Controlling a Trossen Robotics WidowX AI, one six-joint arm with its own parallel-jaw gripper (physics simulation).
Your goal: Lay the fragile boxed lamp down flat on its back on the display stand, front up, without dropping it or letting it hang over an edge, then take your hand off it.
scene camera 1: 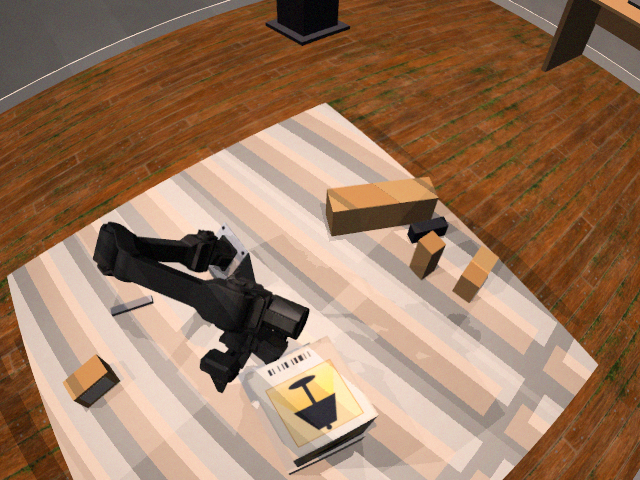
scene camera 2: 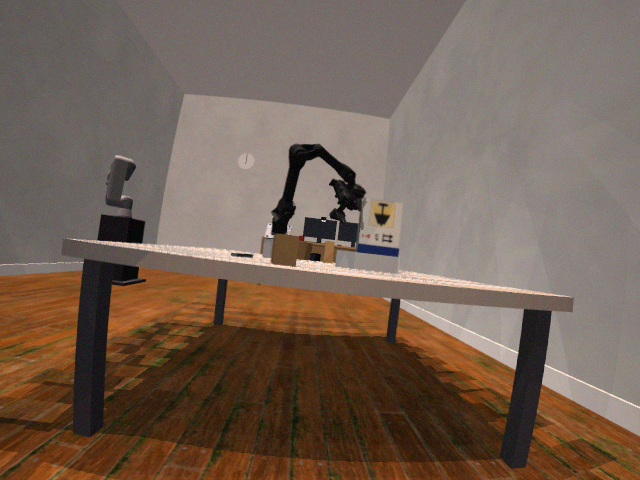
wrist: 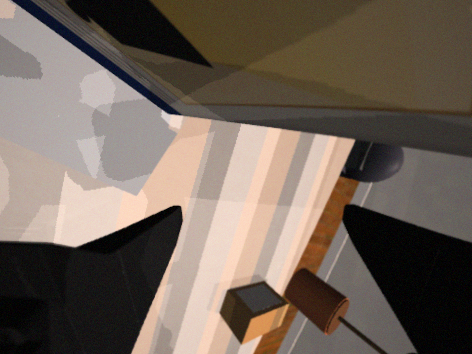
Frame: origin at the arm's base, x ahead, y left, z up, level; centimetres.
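Where they show: gripper, fingertip midpoint: [scene camera 2: 352, 218] [wrist: 262, 212]; arm's base, link origin: [scene camera 1: 223, 253] [scene camera 2: 278, 230].
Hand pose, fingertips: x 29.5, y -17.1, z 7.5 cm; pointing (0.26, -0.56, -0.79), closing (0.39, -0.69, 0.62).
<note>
Things, the pixels of their centre, and the offset from my fingertips.
- boxed lamp, body centre: [scene camera 1: 310, 409] [scene camera 2: 378, 229] dy +8.6, dx +13.8, dz -1.8 cm
- orange-brown block, body centre: [wrist: 254, 308] [scene camera 1: 91, 381] [scene camera 2: 283, 250] dy -30.6, dx -25.5, dz -16.1 cm
- thin grey bar, body centre: [scene camera 1: 131, 305] [scene camera 2: 242, 255] dy -10.7, dx -39.8, dz -19.5 cm
- long brown block, body centre: [scene camera 1: 381, 205] [scene camera 2: 295, 249] dy +61.4, dx -19.3, dz -14.6 cm
- black block, body centre: [scene camera 1: 428, 229] [scene camera 2: 315, 257] dy +67.9, dx -6.2, dz -17.6 cm
The boxed lamp [scene camera 1: 315, 397] [scene camera 2: 379, 227] [wrist: 325, 85] stands upright on the display stand [scene camera 2: 377, 263] [wrist: 50, 110]. A yellow panel with a black lamp drawing shows on its upward face in scene camera 1 and on its side in scene camera 2, with a blue band low down. My gripper [scene camera 1: 247, 372] [scene camera 2: 350, 210] [wrist: 262, 212] is open and empty, beside the box's upper part, on its left in both scene views. In the wrist view a yellow-panelled face lies beyond the fingertips and fills the top; the box's far sides are hidden.
On the striped table [scene camera 1: 170, 413] [scene camera 2: 320, 279] are an orange-brown block [scene camera 1: 92, 380] [scene camera 2: 284, 249] [wrist: 255, 310] and a thin grey bar [scene camera 1: 132, 305] [scene camera 2: 241, 254]. Further off are a long brown block [scene camera 1: 382, 206], a black block [scene camera 1: 428, 228] and two small brown blocks [scene camera 1: 428, 255] [scene camera 1: 475, 273].
</note>
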